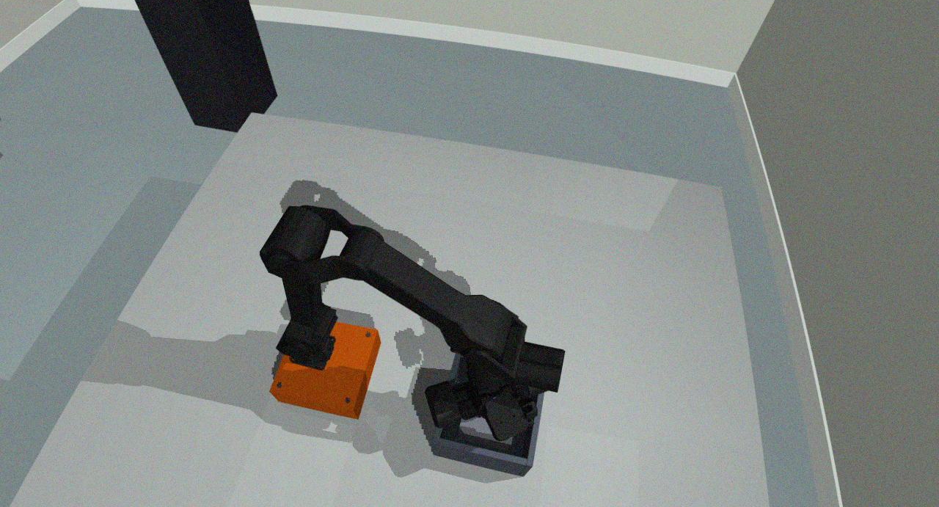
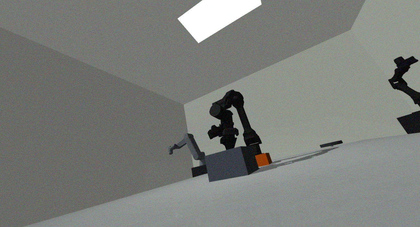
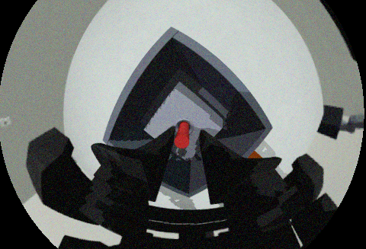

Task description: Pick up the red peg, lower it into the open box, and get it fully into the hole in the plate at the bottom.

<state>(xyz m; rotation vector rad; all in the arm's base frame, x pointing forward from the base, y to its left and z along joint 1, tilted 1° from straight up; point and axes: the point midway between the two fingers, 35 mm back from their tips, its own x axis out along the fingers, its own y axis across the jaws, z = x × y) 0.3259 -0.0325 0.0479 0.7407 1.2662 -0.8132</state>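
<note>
The red peg lies 1 cm to the left of my gripper tip and 1 cm below it. Also, from my gripper tip: grey box 5 cm below.
</note>
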